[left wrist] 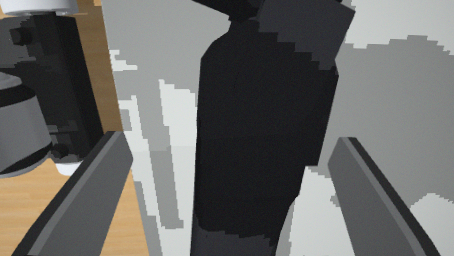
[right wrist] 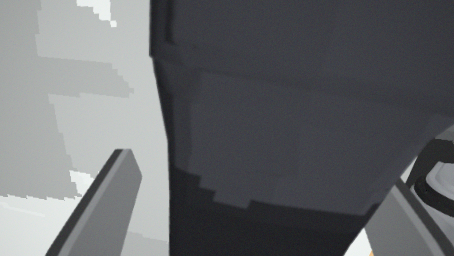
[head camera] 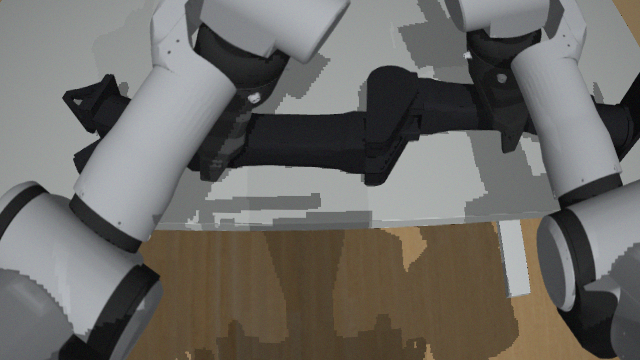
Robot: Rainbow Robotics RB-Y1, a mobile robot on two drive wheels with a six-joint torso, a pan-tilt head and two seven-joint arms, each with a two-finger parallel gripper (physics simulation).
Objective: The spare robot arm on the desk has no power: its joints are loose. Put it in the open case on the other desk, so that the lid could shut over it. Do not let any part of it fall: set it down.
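Seen in the pictures: left gripper, fingertip midpoint: [left wrist: 230,148] [head camera: 212,136]; right gripper, fingertip midpoint: [head camera: 495,116]; robot's base, link origin: [left wrist: 79,83].
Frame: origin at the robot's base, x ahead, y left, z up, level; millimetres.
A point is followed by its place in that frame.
Observation:
The spare robot arm [head camera: 310,142] [left wrist: 260,110] [right wrist: 300,140] is black and lies stretched across the pale desk [head camera: 425,175] @(y -174, x 485, z 722 mm) [left wrist: 395,100] @(y 91, x 664, z 722 mm) [right wrist: 112,135] @(y -263, x 638, z 722 mm), with a bulky joint at mid-length. Its far-left end has an open bracket-like shape; its other end runs out of the head view at the right. My left gripper [head camera: 222,142] @(y 97, x 512, z 799 mm) [left wrist: 230,148] @(y 97, x 512, z 799 mm) is open over the left part of the arm, its fingers on either side of the dark link. My right gripper [head camera: 502,112] @(y -284, x 545, z 774 mm) [right wrist: 241,160] @(y -284, x 545, z 774 mm) is open around the right part, fingers on either side of a thicker link. The open case does not show.
The desk's front edge runs below the arm in the head view. Brown wooden floor [head camera: 310,300] @(y -22, x 504, z 2 mm) lies in front of it. A white bar [head camera: 514,260] shows beyond the edge at the lower right. Part of my own base [left wrist: 65,90] @(y 14, x 59, z 191 mm) shows at the left in the left wrist view.

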